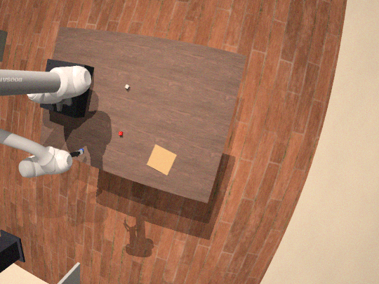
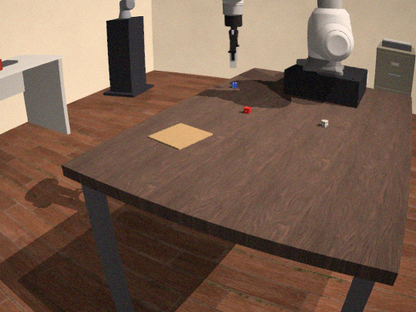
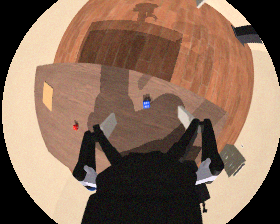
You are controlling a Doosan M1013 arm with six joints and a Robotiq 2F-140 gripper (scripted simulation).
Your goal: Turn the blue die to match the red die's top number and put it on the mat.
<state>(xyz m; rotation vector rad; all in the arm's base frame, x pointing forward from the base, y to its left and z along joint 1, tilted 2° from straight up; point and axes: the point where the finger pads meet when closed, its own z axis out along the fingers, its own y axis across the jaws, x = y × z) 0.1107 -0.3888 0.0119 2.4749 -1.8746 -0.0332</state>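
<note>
The blue die lies 110 mm below my hand. Also, from my hand: white die 320 mm ahead, 430 mm to the left, 110 mm below; then tan mat 560 mm ahead, 20 mm to the left, 110 mm below; then red die 290 mm ahead, 150 mm to the left, 110 mm below.
</note>
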